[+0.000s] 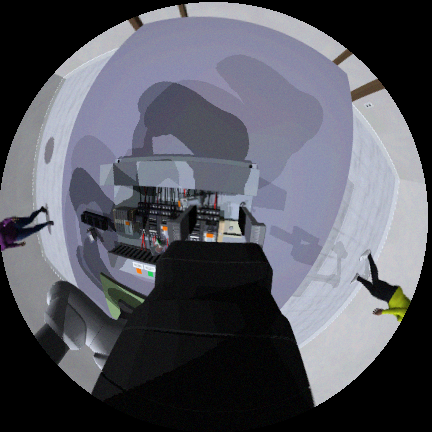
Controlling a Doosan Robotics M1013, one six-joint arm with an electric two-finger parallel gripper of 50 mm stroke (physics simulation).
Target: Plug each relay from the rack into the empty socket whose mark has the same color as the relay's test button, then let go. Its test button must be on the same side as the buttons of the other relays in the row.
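Places are measured from the arm's base along level axes (x ahead, y up, z right), in centimetres.
Pixels of known places: gripper, fingertip midpoint: (217,214).
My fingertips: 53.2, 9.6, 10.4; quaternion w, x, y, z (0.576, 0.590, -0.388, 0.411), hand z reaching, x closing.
Ahead of a thing's pixels: the offset from my fingertips to its middle, as dx, dy, dz. "*": to the spot under its first point.
My gripper (217,214) is open and empty above the right part of the cabinet's relay row. A relay with an orange button {-5.3, -6.2, +0.8} (210,235) stands in the row between and below the fingers. Another relay with an orange button {-6.9, -5.9, -6.1} (164,228) stands left of the left finger. A clear relay with a green button {-12.9, -7.9, -7.8} (158,244) is tilted among the red wires at the front of the row. A relay with an orange button {-1.5, -8.0, -4.4} (182,203) lies behind the row, partly hidden by the left finger. Orange {* -18.9, -4.9, -10.0} (139,270) and green {* -18.5, -4.9, -7.3} (150,274) marks show on the label strip; my gripper body hides the other marks.
A black rack {-17.2, -10.1, -30.4} (97,219) lies left of the cabinet, with a small loose relay {-22.3, -10.2, -30.9} (92,234) in front of it. Terminal blocks {-9.4, -6.4, -13.4} (121,219) stand at the row's left end. A slotted wire duct {-16.9, -7.9, -4.6} (131,253) runs along the front. A green board (117,297) lies at front left.
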